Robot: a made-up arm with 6 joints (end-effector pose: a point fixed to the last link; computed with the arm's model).
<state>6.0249 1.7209 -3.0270 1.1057 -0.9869 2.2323</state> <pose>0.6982 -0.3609 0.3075 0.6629 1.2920 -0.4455</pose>
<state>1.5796 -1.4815 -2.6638 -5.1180 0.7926 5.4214</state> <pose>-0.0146 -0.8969 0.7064 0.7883 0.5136 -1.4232</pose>
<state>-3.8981 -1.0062 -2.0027 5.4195 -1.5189 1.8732</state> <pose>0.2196 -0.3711 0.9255 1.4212 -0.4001 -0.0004</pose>
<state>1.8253 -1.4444 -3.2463 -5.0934 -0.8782 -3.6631</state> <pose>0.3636 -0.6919 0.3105 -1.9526 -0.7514 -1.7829</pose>
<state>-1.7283 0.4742 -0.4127 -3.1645 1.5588 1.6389</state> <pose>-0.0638 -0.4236 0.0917 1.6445 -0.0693 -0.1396</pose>
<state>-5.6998 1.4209 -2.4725 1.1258 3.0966 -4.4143</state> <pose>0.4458 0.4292 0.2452 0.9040 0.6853 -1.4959</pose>
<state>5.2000 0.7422 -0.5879 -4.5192 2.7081 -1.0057</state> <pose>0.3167 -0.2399 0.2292 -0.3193 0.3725 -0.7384</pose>
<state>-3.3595 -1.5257 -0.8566 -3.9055 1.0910 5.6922</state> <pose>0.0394 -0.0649 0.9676 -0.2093 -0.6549 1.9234</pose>
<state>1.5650 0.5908 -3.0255 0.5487 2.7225 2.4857</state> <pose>-0.0854 0.4992 0.8233 2.7421 0.0507 -0.4589</pose>
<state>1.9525 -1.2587 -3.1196 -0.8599 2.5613 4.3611</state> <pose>0.3650 -0.5401 0.6656 1.5000 -0.4477 3.1246</pose>
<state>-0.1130 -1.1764 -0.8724 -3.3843 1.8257 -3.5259</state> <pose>0.0190 0.0403 1.0113 -0.0703 0.7672 2.5868</pose>
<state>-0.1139 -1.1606 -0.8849 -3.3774 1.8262 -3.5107</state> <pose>0.0233 0.0387 1.0152 -0.0617 0.7632 2.6061</pose>
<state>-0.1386 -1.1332 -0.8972 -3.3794 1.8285 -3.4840</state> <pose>0.0363 0.0368 1.0183 -0.0270 0.7533 2.6242</pose>
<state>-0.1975 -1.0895 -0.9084 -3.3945 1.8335 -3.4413</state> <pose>0.0617 0.0326 1.0195 0.0429 0.7316 2.6386</pose>
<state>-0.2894 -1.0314 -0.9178 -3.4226 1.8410 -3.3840</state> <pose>0.0979 0.0220 1.0174 0.1402 0.6930 2.6443</pose>
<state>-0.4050 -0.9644 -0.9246 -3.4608 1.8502 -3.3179</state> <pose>0.1394 0.0009 1.0108 0.2473 0.6350 2.6354</pose>
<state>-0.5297 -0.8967 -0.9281 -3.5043 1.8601 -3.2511</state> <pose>0.1780 -0.0309 0.9998 0.3460 0.5628 2.6100</pose>
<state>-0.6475 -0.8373 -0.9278 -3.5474 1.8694 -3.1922</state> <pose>0.2069 -0.0680 0.9859 0.4248 0.4879 2.5729</pose>
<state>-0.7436 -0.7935 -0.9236 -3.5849 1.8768 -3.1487</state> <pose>0.2242 -0.1017 0.9720 0.4806 0.4238 2.5331</pose>
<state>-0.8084 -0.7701 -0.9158 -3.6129 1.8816 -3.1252</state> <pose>0.2316 -0.1244 0.9608 0.5152 0.3818 2.4993</pose>
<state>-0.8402 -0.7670 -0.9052 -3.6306 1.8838 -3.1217</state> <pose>0.2329 -0.1334 0.9539 0.5330 0.3655 2.4759</pose>
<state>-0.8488 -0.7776 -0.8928 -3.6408 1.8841 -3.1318</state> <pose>0.2313 -0.1324 0.9502 0.5401 0.3674 2.4609</pose>
